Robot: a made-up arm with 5 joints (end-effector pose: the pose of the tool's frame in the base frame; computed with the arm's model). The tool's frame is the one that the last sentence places.
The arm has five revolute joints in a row. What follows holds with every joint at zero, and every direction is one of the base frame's.
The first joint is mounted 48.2 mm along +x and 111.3 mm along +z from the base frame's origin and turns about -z.
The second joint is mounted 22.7 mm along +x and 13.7 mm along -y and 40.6 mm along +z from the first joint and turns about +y.
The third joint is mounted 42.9 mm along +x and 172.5 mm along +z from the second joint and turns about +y.
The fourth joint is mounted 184 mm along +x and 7.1 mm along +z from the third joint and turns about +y.
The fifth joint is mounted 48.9 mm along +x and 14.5 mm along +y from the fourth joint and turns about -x.
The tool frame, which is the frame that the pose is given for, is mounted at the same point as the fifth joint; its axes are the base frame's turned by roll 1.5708, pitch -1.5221 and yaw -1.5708 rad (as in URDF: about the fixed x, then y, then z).
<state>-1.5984 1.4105 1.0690 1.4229 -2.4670</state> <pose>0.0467 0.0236 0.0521 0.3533 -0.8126 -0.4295 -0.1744</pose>
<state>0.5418 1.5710 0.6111 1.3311 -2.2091</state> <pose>0.0913 -0.0250 -0.0280 0.0960 -0.6246 0.5399 -0.5561</pose>
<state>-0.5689 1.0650 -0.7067 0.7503 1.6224</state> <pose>0.3772 0.2113 0.0963 0.4662 -0.1103 -0.2007 0.8545</pose>
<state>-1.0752 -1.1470 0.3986 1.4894 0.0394</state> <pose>0.0709 0.0436 0.3593 0.7882 0.2080 -0.3453 0.4650</pose>
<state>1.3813 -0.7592 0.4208 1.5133 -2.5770</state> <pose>0.0726 -0.1228 0.3292 0.4111 -0.1146 0.1598 0.8901</pose>
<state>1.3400 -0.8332 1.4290 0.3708 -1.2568</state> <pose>0.0737 -0.1049 0.1620 0.2344 -0.0051 -0.2975 -0.9255</pose>
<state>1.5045 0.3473 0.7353 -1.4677 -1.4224</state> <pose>0.0662 -0.2590 0.1587 0.0463 -0.0139 -0.8292 -0.5568</pose>
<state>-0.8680 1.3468 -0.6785 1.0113 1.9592</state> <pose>0.2699 0.2629 -0.0087 0.1803 0.0271 0.0472 0.9821</pose>
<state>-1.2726 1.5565 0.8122 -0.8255 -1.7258</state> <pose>0.0681 0.0675 -0.0710 0.9686 0.0138 -0.0007 -0.2483</pose>
